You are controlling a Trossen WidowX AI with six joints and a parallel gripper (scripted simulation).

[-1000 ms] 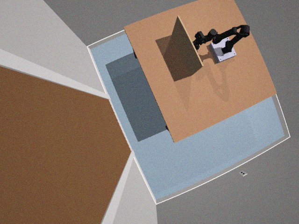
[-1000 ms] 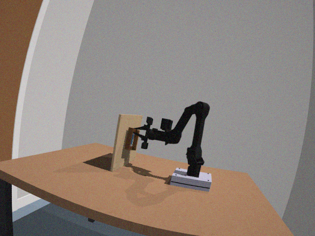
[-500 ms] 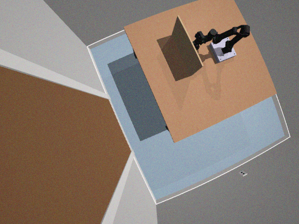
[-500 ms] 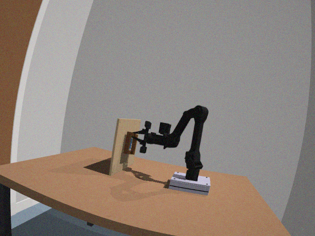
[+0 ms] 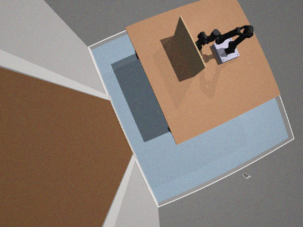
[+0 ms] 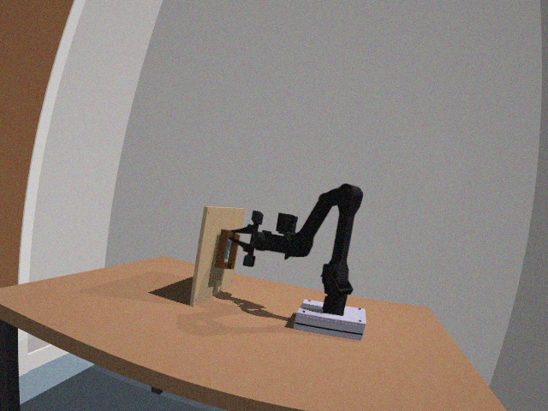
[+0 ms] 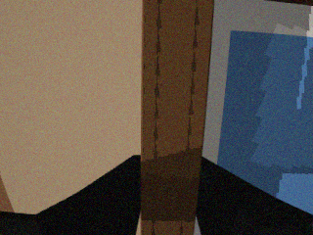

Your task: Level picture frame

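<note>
The picture frame is 10 mm to the left of my gripper tip and 50 mm below it. Round my gripper tip: wall panel 20 mm ahead, 10 mm to the right, 70 mm below.
</note>
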